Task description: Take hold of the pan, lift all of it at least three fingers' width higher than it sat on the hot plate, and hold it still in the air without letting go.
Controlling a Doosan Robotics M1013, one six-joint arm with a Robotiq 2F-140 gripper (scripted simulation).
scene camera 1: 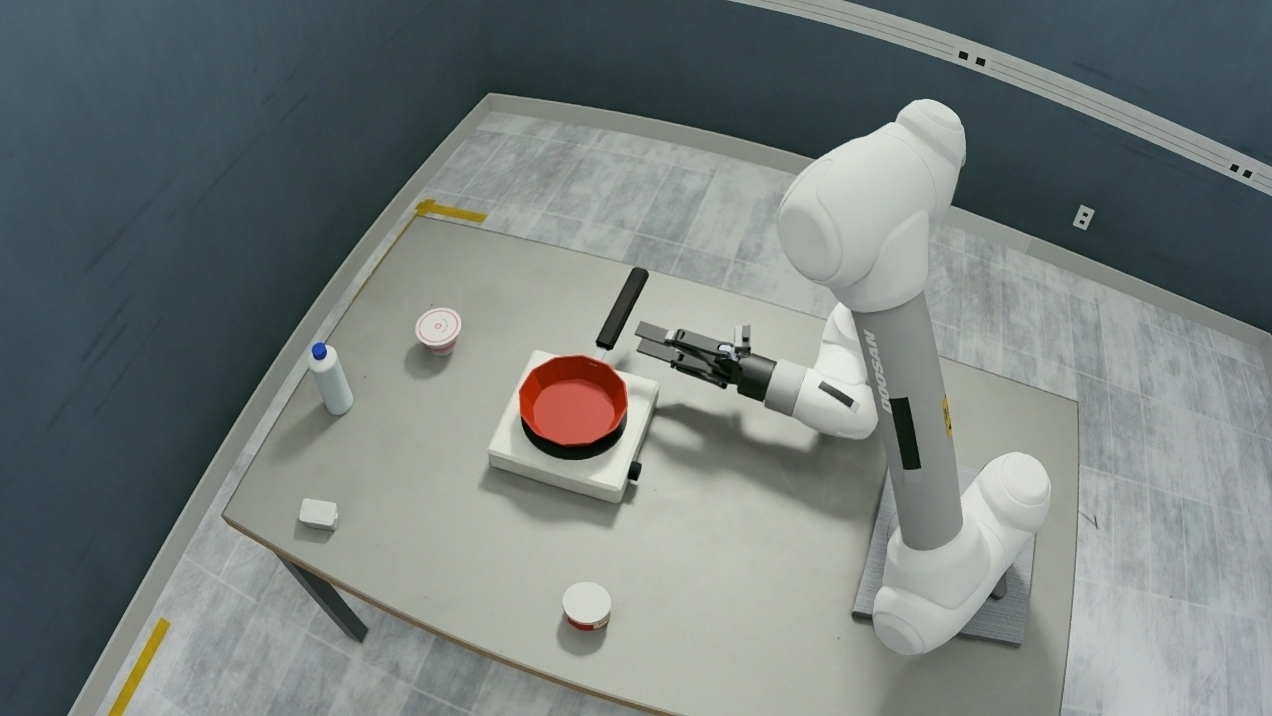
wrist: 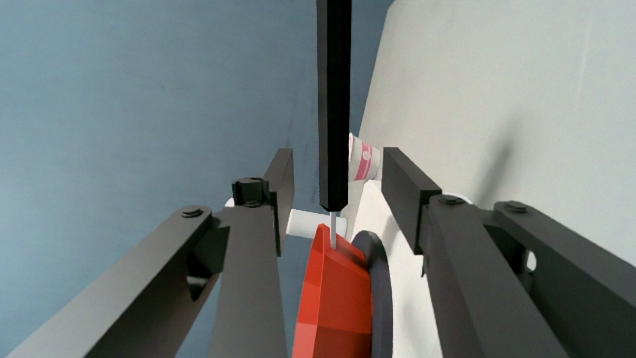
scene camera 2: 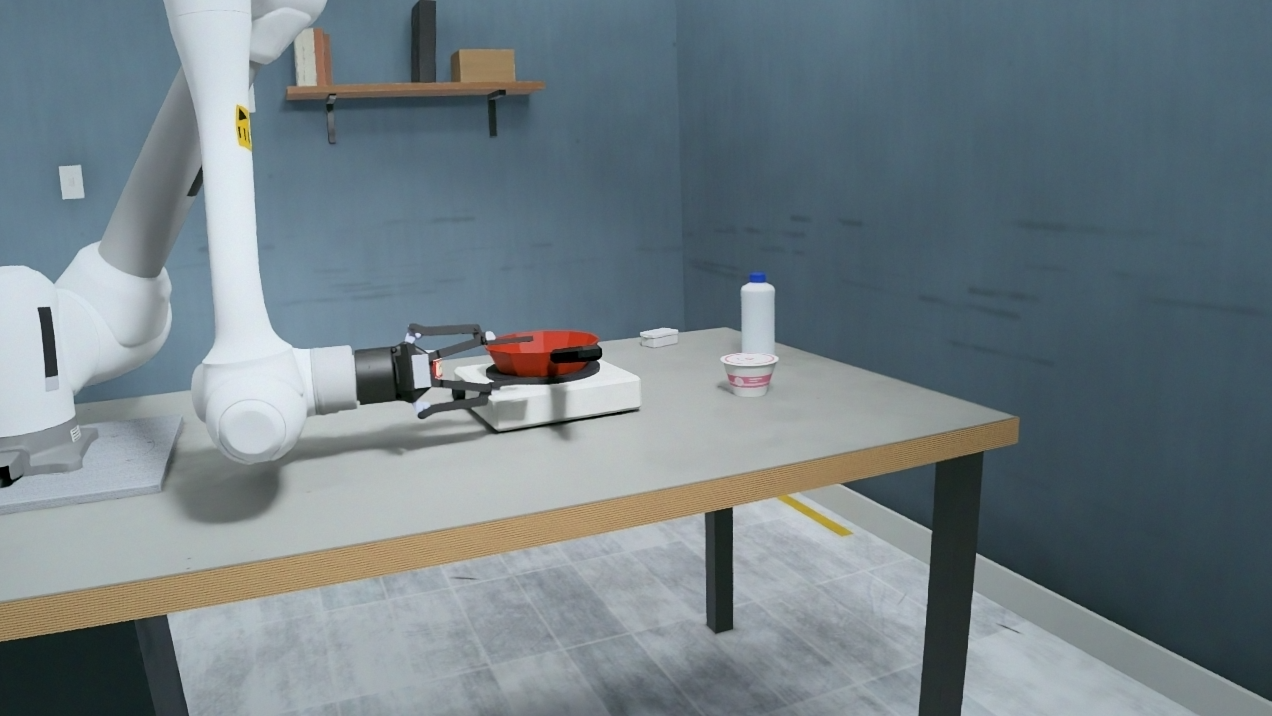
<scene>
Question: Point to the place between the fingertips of my gripper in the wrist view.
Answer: At 337, 170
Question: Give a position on a red pan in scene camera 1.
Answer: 574, 399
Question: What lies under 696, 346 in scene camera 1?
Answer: My gripper.
</scene>
